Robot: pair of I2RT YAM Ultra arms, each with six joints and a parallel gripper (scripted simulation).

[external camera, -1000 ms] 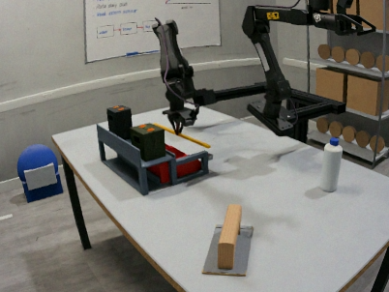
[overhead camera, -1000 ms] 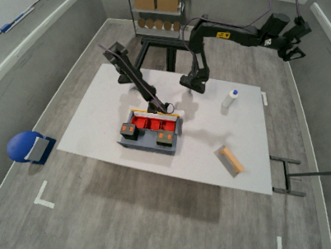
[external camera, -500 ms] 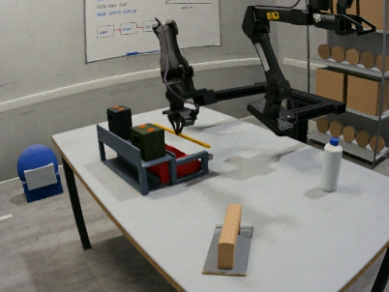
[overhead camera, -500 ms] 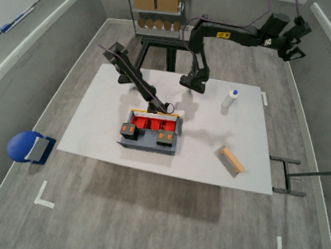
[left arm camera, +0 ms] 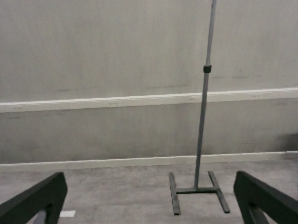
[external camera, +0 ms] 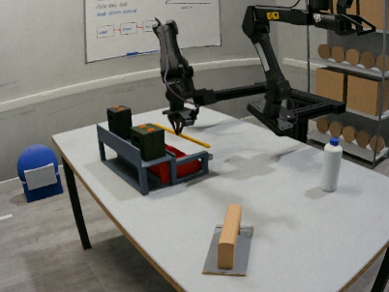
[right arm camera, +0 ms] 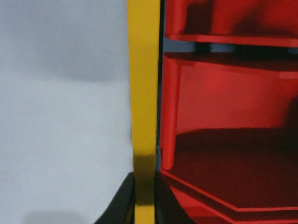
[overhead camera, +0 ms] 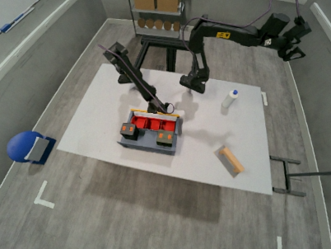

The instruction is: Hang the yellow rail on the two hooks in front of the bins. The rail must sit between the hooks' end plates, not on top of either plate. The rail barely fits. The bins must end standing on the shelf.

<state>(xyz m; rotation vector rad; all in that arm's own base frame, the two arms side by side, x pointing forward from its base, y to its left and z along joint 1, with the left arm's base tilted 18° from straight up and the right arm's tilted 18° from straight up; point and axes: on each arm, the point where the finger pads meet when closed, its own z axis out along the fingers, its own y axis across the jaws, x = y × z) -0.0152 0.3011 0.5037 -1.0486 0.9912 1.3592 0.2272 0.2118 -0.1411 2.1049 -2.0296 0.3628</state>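
Now: right hand 10 mm above the yellow rail. From my right hand the other things lie so: green box (200 mm ahead, 110 mm to the left, 50 mm above); then blue-grey shelf (130 mm ahead, 40 mm below); then white bottle (590 mm to the left, 210 mm behind, 20 mm below).
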